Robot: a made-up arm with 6 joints. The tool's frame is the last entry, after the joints. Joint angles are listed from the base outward.
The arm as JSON. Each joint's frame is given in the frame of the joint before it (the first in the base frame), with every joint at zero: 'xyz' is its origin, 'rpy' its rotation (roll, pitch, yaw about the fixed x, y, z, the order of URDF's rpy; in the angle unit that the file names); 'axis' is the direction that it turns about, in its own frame. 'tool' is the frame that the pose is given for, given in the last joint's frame.
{
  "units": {
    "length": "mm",
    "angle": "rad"
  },
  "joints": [
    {
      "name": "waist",
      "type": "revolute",
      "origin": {
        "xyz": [
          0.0,
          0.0,
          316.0
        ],
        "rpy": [
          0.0,
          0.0,
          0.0
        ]
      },
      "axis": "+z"
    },
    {
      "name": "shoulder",
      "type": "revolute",
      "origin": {
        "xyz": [
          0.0,
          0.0,
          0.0
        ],
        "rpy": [
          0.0,
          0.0,
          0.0
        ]
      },
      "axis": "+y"
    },
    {
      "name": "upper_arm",
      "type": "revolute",
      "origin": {
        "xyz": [
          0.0,
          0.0,
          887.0
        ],
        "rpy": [
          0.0,
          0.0,
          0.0
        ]
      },
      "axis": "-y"
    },
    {
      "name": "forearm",
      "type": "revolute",
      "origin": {
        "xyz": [
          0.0,
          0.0,
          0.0
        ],
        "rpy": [
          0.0,
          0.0,
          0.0
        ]
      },
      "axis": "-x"
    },
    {
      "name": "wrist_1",
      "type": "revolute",
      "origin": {
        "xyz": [
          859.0,
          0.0,
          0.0
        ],
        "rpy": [
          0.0,
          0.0,
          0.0
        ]
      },
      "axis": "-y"
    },
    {
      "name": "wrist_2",
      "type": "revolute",
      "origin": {
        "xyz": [
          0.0,
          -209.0,
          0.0
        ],
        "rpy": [
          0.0,
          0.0,
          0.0
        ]
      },
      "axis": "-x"
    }
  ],
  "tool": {
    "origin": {
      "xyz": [
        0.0,
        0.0,
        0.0
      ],
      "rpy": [
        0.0,
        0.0,
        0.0
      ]
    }
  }
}
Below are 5 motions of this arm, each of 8 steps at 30 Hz.
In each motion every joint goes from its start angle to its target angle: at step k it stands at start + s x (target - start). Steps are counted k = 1, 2, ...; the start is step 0. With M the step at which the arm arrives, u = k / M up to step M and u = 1 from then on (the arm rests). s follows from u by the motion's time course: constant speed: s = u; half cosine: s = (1 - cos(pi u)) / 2; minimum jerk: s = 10 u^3 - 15 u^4 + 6 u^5.
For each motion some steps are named. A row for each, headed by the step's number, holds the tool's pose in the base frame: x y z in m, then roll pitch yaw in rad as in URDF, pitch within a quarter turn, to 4 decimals.
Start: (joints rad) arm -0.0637 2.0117 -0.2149 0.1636 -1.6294 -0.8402
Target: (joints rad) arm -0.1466 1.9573 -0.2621 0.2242 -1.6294 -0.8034
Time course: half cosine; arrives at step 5
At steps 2, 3, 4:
2: 0.2972 -0.2339 -0.7528 -2.4603 -0.6984 -2.9924
3: 0.3017 -0.2419 -0.7426 -2.4852 -0.6934 -2.9944
4: 0.3051 -0.2486 -0.7342 -2.5053 -0.6892 -2.9962

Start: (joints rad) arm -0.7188 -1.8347 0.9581 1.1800 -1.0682 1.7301
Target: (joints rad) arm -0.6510 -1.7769 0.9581 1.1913 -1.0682 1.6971
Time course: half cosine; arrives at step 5
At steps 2, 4, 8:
2: -1.3802 1.0489 0.2309 -0.3157 -0.5030 -2.6525
4: -1.4198 0.9981 0.2864 -0.3341 -0.5095 -2.5991
8: -1.4263 0.9892 0.2959 -0.3372 -0.5106 -2.5900

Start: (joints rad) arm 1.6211 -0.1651 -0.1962 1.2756 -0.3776 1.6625
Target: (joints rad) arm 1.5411 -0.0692 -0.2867 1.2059 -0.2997 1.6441
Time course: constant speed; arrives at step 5
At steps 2, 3, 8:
2: 0.0524 0.7641 1.3024 -2.9558 0.2079 1.2538
3: 0.0673 0.7833 1.2707 -2.9475 0.2435 1.2517
8: 0.0989 0.8170 1.2062 -2.9279 0.3142 1.2469

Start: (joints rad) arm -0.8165 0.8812 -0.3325 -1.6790 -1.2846 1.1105
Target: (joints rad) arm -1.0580 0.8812 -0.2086 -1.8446 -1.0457 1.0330
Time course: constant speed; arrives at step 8
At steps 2, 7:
2: 0.5472 -0.6090 0.0070 1.6525 0.2638 0.4233
7: 0.5042 -0.7342 0.0219 1.6213 0.3318 0.0942

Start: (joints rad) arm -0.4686 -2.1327 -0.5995 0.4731 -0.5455 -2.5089
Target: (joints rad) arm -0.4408 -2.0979 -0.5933 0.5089 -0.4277 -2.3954
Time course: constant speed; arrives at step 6
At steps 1, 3, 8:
1: -0.8102 0.1980 0.7101 2.4534 -1.0070 -0.9118
3: -0.8110 0.1913 0.7195 2.4040 -1.0379 -0.9036
8: -0.8117 0.1811 0.7337 2.3264 -1.0843 -0.8878

